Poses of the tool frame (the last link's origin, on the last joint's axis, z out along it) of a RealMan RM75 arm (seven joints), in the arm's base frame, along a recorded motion.
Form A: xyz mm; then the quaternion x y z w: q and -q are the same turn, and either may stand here.
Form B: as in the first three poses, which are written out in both.
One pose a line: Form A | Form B
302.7, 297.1, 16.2, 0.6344, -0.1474, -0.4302, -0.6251 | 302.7, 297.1, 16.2, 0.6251, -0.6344, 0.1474, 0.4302
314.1, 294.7, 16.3, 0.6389, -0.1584, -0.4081, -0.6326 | 314.1, 294.7, 16.3, 0.6326, -0.6389, 0.1584, 0.4081
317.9, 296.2, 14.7, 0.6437, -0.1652, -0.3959, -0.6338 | 317.9, 296.2, 14.7, 0.6338, -0.6437, 0.1652, 0.3959
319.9, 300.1, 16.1, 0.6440, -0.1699, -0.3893, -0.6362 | 319.9, 300.1, 16.1, 0.6362, -0.6440, 0.1699, 0.3893
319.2, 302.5, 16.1, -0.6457, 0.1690, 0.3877, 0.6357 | 319.2, 302.5, 16.1, 0.6357, -0.6457, 0.1690, 0.3877
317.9, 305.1, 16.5, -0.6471, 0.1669, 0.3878, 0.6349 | 317.9, 305.1, 16.5, 0.6349, -0.6471, 0.1669, 0.3878
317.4, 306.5, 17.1, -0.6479, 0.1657, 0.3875, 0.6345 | 317.4, 306.5, 17.1, 0.6345, -0.6479, 0.1657, 0.3875
